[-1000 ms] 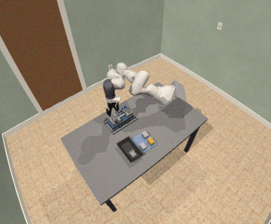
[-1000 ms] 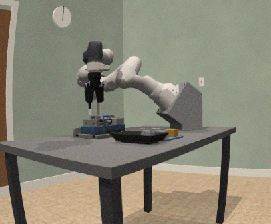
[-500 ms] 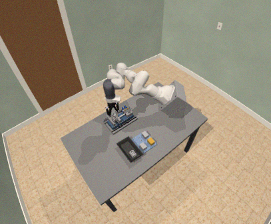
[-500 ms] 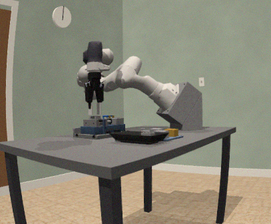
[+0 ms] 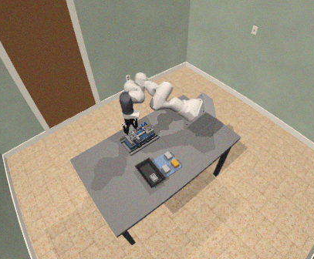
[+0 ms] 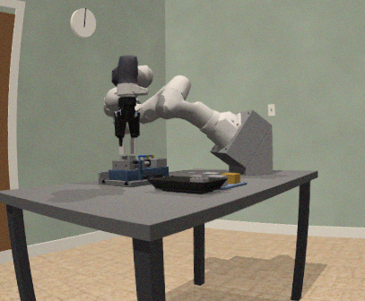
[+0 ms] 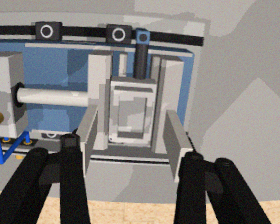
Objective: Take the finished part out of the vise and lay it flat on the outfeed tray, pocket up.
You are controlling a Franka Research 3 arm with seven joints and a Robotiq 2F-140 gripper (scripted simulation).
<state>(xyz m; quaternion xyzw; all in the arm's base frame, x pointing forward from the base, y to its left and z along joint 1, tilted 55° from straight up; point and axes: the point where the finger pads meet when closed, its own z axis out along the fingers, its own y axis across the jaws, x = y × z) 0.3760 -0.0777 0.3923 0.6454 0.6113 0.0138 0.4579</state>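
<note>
My hand is 8 cm past the screw rod, 3 cm to the right of it and 7 cm above it. From my hand the other things lie so: brass block 1 cm behind, 42 cm to the left, 13 cm below; white block 7 cm ahead, 38 cm to the left, 13 cm below; blue vise 6 cm behind, 2 cm to the left, 11 cm below.
</note>
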